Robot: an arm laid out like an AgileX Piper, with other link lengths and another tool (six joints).
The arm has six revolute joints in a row. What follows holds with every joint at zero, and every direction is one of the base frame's.
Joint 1 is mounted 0.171 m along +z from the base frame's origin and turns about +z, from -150 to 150 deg.
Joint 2 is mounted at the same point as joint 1 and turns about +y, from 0 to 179.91 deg.
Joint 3 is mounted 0.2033 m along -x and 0.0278 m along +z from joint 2 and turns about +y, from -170 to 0 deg.
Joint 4 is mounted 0.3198 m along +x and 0.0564 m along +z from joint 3 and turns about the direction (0.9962, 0, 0.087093), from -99.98 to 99.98 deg.
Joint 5 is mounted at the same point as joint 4 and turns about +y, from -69.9 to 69.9 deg.
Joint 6 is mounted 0.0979 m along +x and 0.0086 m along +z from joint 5 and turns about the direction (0.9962, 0, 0.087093), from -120 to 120 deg.
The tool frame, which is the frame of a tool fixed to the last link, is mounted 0.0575 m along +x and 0.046 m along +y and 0.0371 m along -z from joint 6; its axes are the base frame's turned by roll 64.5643, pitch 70.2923 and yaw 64.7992 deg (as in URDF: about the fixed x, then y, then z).
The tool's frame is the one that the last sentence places.
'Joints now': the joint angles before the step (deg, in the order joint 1, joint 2, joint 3, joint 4, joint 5, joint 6). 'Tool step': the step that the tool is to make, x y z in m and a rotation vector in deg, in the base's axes. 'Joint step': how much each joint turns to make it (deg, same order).
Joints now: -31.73, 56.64, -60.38, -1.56, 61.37, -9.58
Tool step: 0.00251, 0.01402, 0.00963, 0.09, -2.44, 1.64
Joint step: 2.13, -2.09, 0.24, 0.83, -0.19, 0.81
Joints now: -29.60, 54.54, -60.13, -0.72, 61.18, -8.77
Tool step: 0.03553, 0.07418, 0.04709, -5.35, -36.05, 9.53
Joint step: 14.56, -19.34, 15.67, 1.30, -31.73, 8.79
